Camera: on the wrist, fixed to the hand. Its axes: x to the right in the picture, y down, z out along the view.
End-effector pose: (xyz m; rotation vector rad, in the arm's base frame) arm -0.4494 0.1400 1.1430 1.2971 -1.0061 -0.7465
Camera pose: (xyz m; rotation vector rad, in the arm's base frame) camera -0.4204 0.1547 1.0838 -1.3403 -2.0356 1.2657
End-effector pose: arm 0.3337 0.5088 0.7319 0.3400 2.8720 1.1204
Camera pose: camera 0.3306 0.4435 0.7151 -2.9212 0.2360 0.0754
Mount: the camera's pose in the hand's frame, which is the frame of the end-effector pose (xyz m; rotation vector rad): -0.0119 -0.0586 -0.0313 0.0808 -0.8215 2.9832
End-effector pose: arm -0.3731 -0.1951 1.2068 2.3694 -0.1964 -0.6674
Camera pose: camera -0.3692 -0.1288 1.1949 -0.3072 -2.6935 0.2043
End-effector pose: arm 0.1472 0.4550 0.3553 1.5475 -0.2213 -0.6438
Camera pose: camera 0.1394 0.4937 0.3005 -0.3732 -2.3071 1.2374
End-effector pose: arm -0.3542 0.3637 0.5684 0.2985 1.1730 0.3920
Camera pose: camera -0.3790 0.3067 0.5421 -1.8676 1.0271 -2.2640
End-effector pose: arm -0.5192 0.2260 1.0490 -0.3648 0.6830 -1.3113
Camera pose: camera -0.5850 0.2274 1.0640 0.3499 -0.0925 1.6180
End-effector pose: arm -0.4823 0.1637 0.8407 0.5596 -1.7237 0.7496
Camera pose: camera -0.4174 0.1462 0.8465 1.4538 0.9332 -1.2123
